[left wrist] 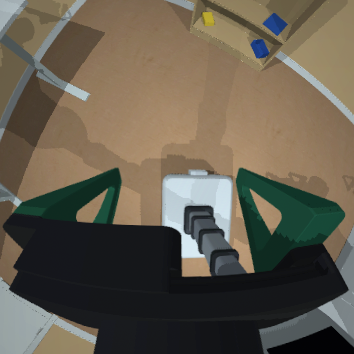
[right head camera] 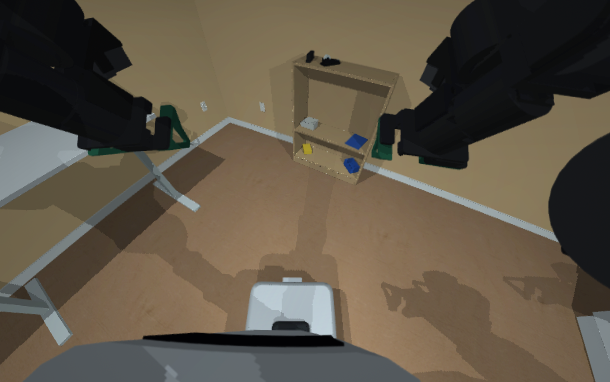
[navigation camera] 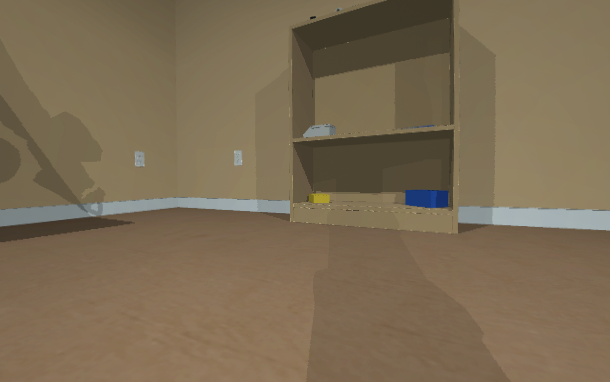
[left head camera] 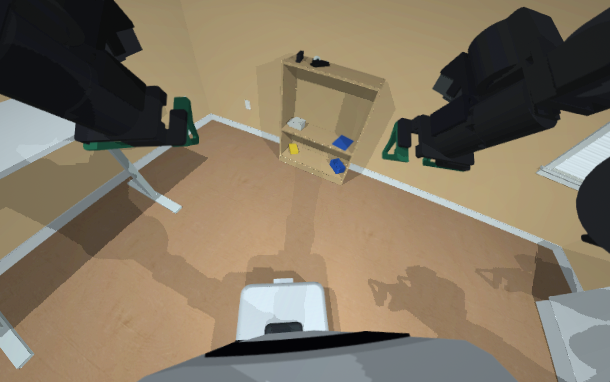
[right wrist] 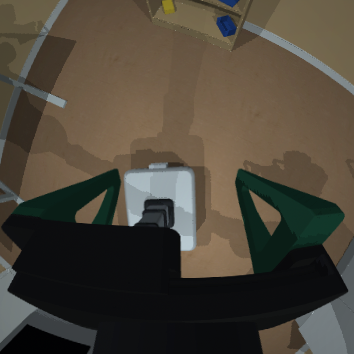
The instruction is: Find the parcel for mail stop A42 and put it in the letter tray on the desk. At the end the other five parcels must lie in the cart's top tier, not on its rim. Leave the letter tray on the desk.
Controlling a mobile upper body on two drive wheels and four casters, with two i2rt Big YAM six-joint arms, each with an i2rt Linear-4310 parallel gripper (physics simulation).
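Frame: origin at the left arm's base, x back, y right, z up, level; centimetres.
Seen in the pictures: left gripper, fingertip midpoint: (left wrist: 178, 174) (right head camera: 165, 145) (left head camera: 169, 141); right gripper, fingertip midpoint: (right head camera: 396, 157) (left head camera: 403, 159) (right wrist: 177, 175).
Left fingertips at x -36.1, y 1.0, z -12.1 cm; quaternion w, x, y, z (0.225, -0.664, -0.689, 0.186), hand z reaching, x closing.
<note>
A point is followed by its place in that frame.
My left gripper (left head camera: 141, 146) (right head camera: 135, 150) (left wrist: 178, 174) @[x -36.1, y 1.0, z -12.1 cm] is open and empty, raised over the floor at the left of both head views. My right gripper (left head camera: 417, 161) (right head camera: 410, 159) (right wrist: 177, 175) @[x -35.5, y 44.5, z -13.1 cm] is open and empty, raised at the right. Part of the white desk (left head camera: 30, 135) @[x -82.8, y -101.3, z -46.0 cm] (right head camera: 35, 155) @[x -72.3, y -112.8, z -46.0 cm] shows at the left edge of both head views, partly behind the left arm. The letter tray does not show on the visible part of the desk. I cannot make out the cart or any mail parcel with a label in these views.
A wooden bookshelf (left head camera: 350, 73) @[x -160.6, y 71.2, z -35.0 cm] (right head camera: 365, 73) @[x -153.8, y 72.5, z -35.0 cm] (navigation camera: 455, 115) @[x -135.8, y 86.8, z -92.2 cm] stands against the wall ahead. It holds a yellow block (left head camera: 293, 149) @[x -177.1, y 33.8, z -126.5 cm] (navigation camera: 319, 198) @[x -173.8, y 33.8, z -128.4 cm], a blue box (left head camera: 337, 166) @[x -155.7, y 85.0, z -130.8 cm] (navigation camera: 426, 198) @[x -145.8, y 80.0, z -126.9 cm] and a pale object (left head camera: 297, 123) @[x -171.8, y 35.0, z -88.9 cm] (navigation camera: 320, 131) @[x -172.8, y 34.5, z -91.8 cm]. A pale furniture piece (left head camera: 580, 325) @[x 19.1, y 240.9, z -111.6 cm] is at the lower right.
</note>
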